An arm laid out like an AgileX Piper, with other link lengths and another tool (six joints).
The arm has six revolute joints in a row. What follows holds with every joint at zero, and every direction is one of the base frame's.
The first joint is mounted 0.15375 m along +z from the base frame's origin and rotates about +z.
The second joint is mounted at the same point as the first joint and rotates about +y.
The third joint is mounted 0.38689 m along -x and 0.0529 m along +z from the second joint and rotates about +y.
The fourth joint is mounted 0.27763 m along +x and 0.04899 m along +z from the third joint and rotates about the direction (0.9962, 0, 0.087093).
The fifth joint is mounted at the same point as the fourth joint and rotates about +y.
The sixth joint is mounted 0.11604 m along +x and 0.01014 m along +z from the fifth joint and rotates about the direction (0.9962, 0, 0.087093).
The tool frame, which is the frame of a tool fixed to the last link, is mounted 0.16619 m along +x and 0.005 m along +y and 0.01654 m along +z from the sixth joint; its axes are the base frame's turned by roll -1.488, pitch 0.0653 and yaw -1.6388 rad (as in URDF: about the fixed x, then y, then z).
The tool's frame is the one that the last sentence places.
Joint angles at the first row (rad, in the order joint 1, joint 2, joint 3, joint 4, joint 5, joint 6):
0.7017 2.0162 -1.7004 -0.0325 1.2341 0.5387
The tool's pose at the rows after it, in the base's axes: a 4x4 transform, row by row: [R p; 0 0 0 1], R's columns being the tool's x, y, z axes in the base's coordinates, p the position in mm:
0.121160, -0.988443, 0.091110, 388.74; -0.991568, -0.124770, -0.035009, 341.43; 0.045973, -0.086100, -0.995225, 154.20; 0, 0, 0, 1
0.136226, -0.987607, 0.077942, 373.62; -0.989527, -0.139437, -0.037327, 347.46; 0.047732, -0.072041, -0.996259, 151.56; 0, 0, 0, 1
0.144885, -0.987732, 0.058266, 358.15; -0.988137, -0.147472, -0.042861, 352.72; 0.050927, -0.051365, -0.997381, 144.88; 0, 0, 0, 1
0.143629, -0.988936, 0.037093, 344.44; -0.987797, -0.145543, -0.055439, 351.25; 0.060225, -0.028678, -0.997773, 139.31; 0, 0, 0, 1
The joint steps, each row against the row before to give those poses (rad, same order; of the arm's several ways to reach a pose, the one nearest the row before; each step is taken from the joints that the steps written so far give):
0.0272 -0.0118 0.0359 0.0044 -0.0023 0.0124
0.0255 -0.0087 0.0235 0.0061 -0.0020 0.0094
0.0241 -0.0027 0.0273 0.0090 -0.0057 0.0140
0.0145 -0.0076 0.0321 0.0057 -0.0006 0.0153

